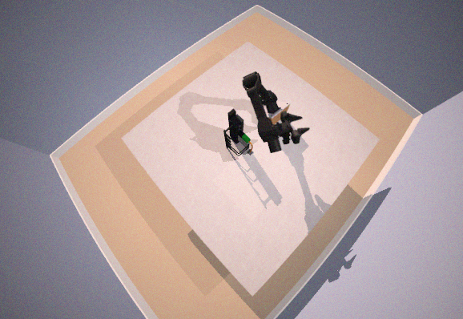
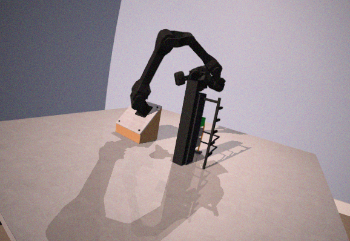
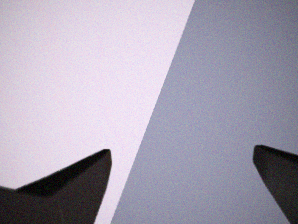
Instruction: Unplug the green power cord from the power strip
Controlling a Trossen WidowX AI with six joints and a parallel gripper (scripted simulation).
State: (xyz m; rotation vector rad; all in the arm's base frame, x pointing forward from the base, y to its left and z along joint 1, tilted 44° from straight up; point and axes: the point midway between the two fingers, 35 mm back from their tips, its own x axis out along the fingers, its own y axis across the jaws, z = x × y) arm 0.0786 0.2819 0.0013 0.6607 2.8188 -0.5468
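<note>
My gripper tip is 230 mm short of the green plug, 200 mm to the left of it and 170 mm above it.
</note>
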